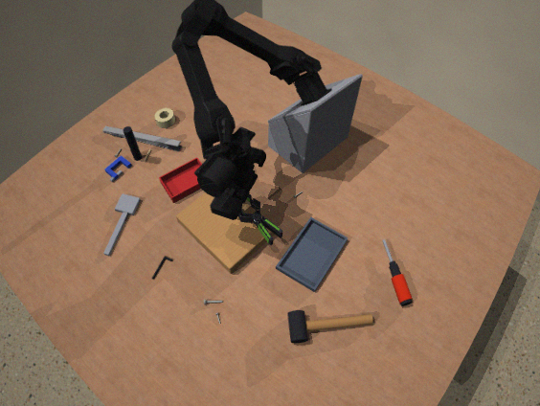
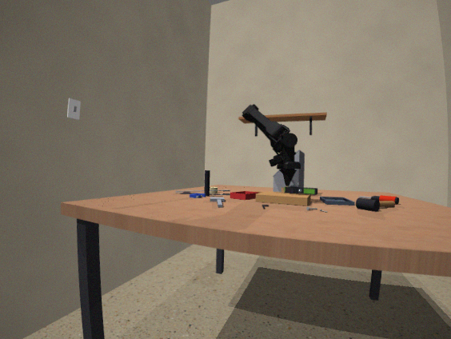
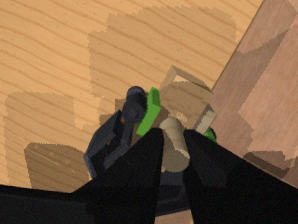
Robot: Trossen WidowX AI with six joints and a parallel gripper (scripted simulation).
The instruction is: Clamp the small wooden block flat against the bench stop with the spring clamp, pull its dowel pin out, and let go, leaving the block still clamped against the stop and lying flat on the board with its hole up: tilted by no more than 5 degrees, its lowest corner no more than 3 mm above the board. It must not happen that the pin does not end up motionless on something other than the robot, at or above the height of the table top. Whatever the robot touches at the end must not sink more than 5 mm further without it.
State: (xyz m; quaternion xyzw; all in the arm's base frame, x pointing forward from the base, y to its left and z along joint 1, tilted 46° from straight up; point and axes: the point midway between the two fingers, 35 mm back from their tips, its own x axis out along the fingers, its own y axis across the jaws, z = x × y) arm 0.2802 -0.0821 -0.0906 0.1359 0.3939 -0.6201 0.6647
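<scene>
The dowel pin lies 4 cm below my hand. Also, from my hand: small wooden block 6 cm below; wooden board 6 cm ahead, 8 cm below; bench stop 1 cm behind, 6 cm below.
</scene>
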